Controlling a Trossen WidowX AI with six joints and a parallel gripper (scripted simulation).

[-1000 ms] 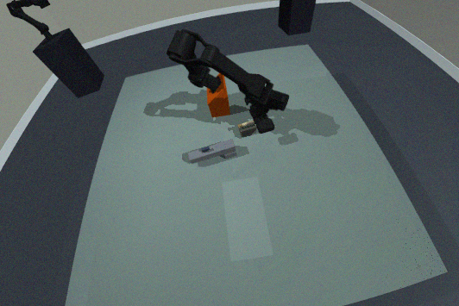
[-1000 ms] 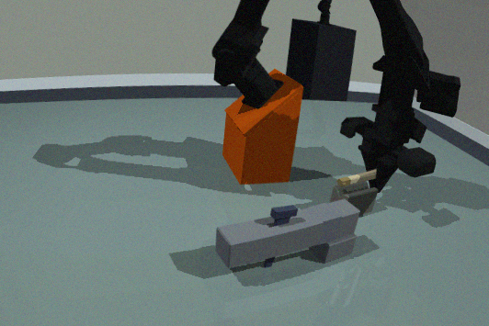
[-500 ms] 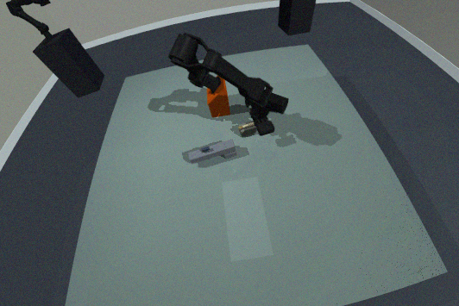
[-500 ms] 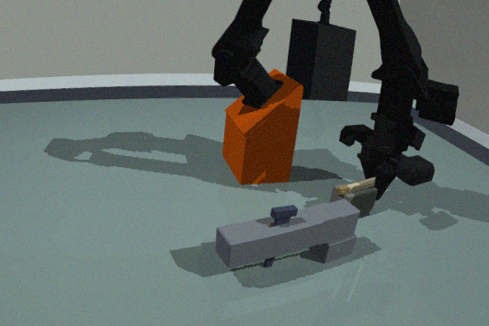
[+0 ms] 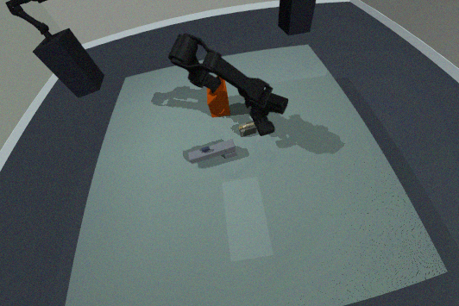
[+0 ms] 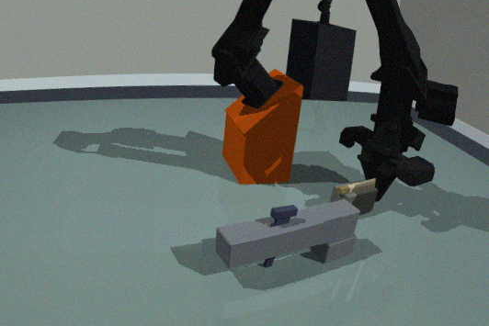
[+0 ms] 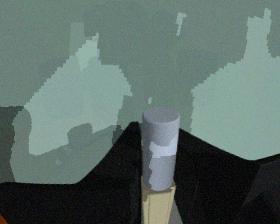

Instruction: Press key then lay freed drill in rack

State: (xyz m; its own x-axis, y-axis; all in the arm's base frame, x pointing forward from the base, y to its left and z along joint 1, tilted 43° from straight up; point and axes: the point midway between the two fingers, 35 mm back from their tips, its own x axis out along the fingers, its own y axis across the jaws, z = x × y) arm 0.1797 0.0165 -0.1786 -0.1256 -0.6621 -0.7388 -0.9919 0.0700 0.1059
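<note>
Now: the drill 4 cm to the right of my gripper tip and 3 cm above it. Also, from my gripper tip: dark blue key: 8 cm ahead, 24 cm to the right, 4 cm above; then grey-brown rack: 5 cm to the right, 1 cm above; then grey block: 8 cm ahead, 22 cm to the right, 3 cm above.
</note>
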